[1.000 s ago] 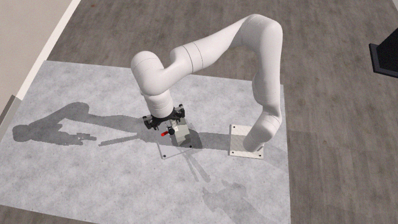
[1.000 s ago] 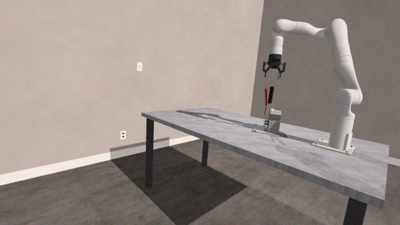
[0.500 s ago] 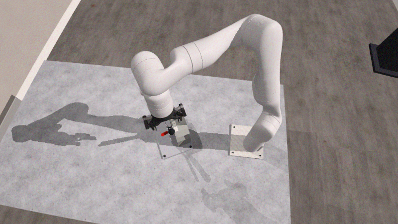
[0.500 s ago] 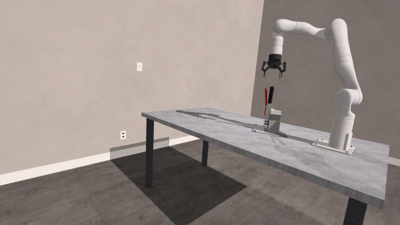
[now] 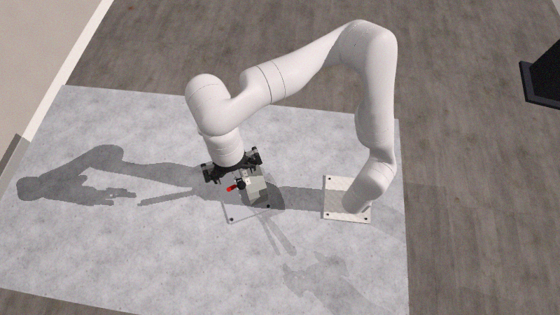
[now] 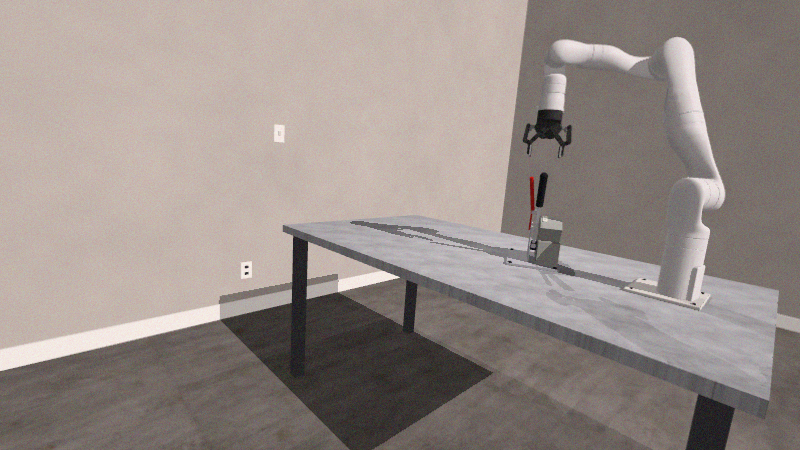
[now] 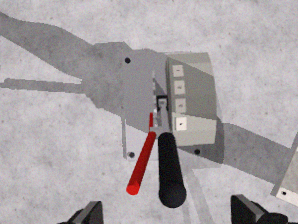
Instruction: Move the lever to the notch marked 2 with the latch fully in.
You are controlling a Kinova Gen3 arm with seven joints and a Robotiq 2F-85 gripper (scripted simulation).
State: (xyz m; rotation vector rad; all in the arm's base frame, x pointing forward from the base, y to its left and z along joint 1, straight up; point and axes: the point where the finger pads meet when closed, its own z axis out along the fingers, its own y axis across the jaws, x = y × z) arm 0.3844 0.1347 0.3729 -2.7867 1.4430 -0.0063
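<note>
The red bar is 4 cm ahead of my hand, 3 cm to the right of it and 19 cm below it.
</note>
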